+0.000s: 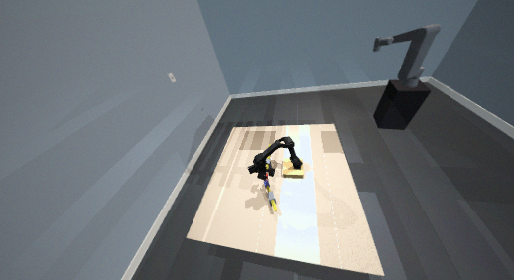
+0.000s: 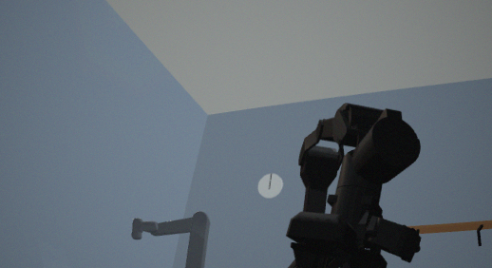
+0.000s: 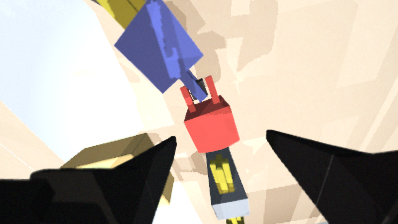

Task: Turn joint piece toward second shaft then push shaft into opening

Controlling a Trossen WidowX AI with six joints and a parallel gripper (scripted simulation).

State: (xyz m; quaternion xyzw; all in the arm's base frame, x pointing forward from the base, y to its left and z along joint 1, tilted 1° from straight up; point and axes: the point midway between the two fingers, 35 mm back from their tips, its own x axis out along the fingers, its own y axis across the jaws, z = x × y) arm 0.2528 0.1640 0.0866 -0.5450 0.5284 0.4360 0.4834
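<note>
My gripper tip is now 20 mm to the right of the red joint piece, 10 mm past it and 10 mm above it.
</note>
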